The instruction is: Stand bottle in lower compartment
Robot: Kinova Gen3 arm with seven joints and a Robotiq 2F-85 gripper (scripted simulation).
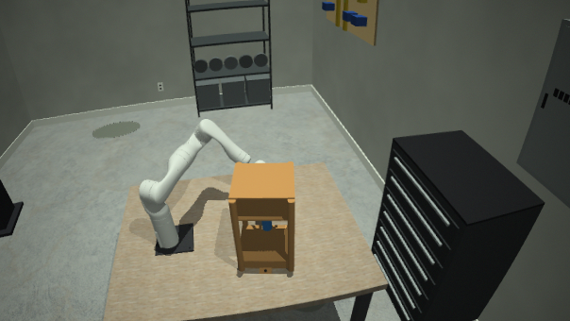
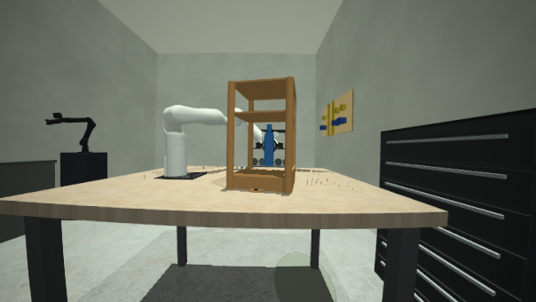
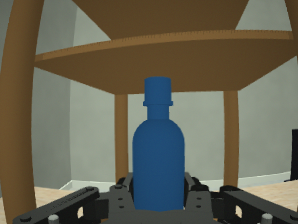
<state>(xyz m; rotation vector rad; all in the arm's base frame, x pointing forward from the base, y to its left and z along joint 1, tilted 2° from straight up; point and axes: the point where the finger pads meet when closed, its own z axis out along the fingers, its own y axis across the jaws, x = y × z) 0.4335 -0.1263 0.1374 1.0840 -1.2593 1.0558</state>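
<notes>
My hand is 3 cm below the blue bottle. Also, from my hand: wooden shelving unit 6 cm to the right, 3 cm above, 2 cm behind.
</notes>
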